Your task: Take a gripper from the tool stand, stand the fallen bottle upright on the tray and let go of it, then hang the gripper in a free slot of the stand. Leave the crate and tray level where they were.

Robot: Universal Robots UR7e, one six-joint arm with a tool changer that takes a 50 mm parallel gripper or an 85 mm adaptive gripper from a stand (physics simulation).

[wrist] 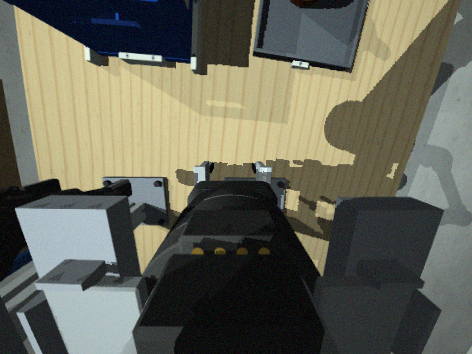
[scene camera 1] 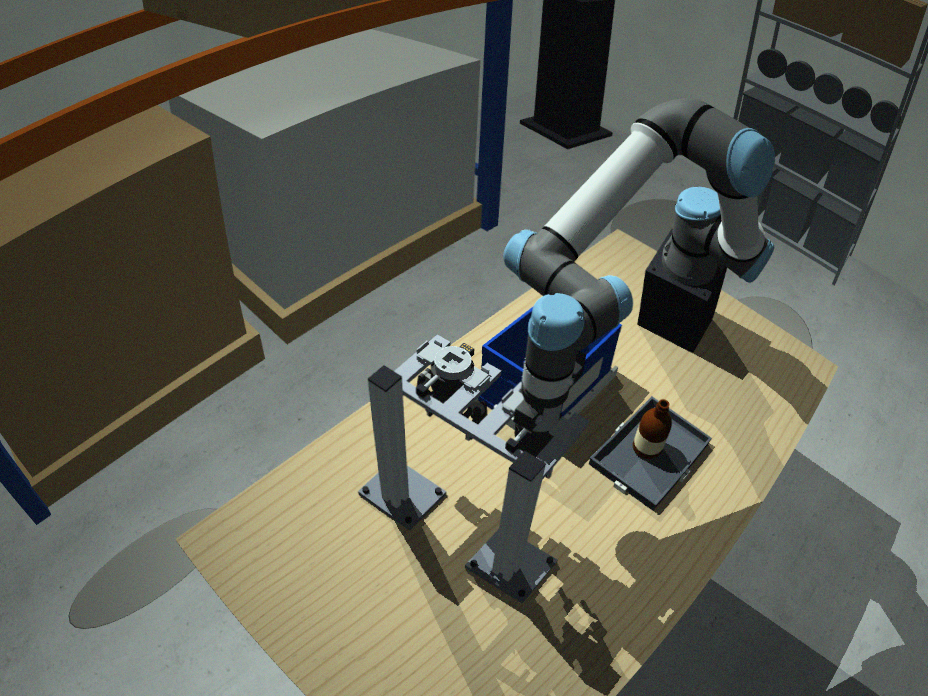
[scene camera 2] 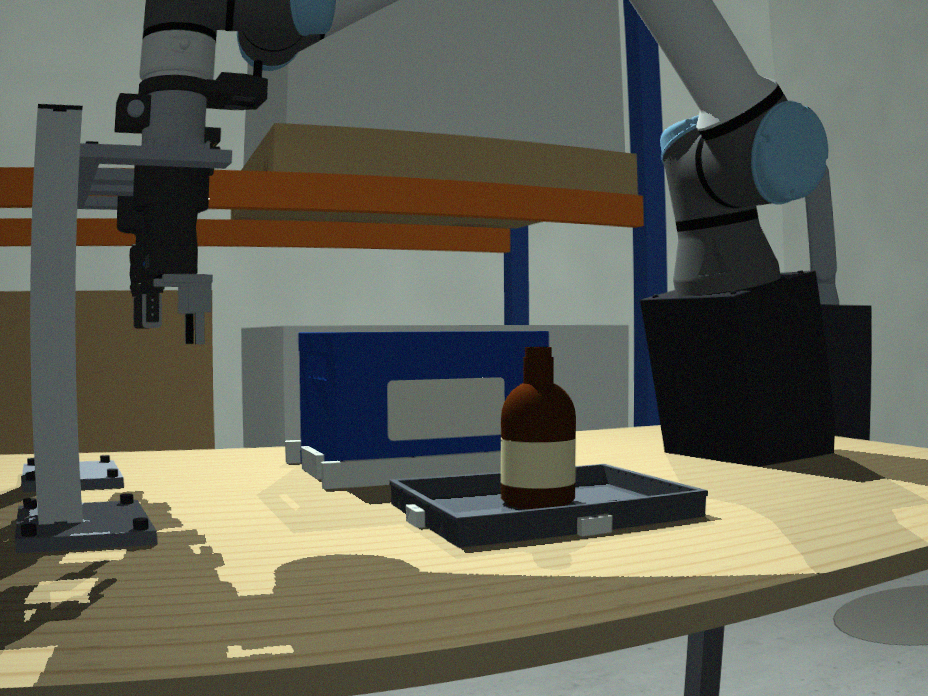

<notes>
In view: a blue crate (scene camera 2: 363, 395), a dark tray (scene camera 2: 467, 510) and a brown bottle (scene camera 2: 538, 419).
The blue crate shows as well in scene camera 1 (scene camera 1: 506, 351). The dark tray is seen too in scene camera 1 (scene camera 1: 648, 480). The brown bottle shows as well in scene camera 1 (scene camera 1: 654, 428).
</notes>
